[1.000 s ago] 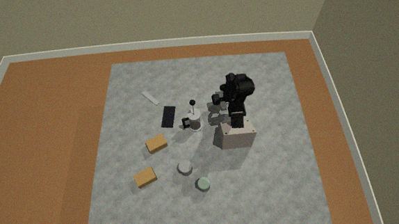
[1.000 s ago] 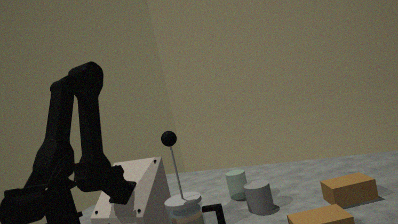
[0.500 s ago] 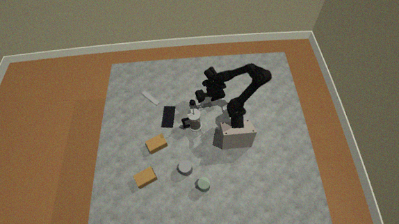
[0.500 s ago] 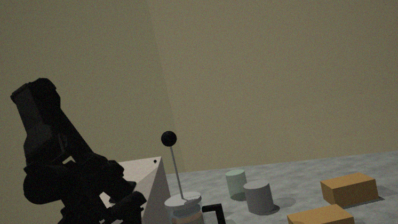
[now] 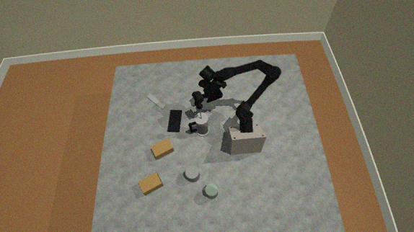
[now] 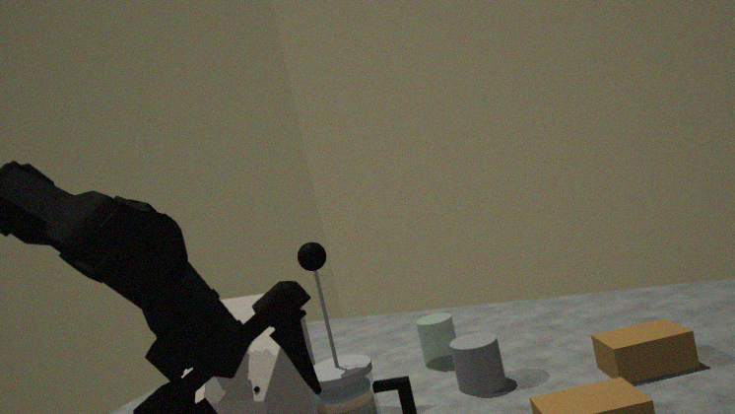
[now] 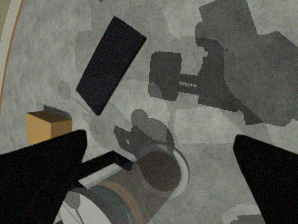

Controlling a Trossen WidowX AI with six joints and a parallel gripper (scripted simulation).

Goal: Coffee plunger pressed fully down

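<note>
The coffee press lies 1 cm ahead of my gripper tip and 11 cm to the left of it. Round my gripper tip: grey cylinder (3 cm ahead, 39 cm to the left, 10 cm below); then white strip (31 cm ahead, 10 cm to the right, 13 cm below).
</note>
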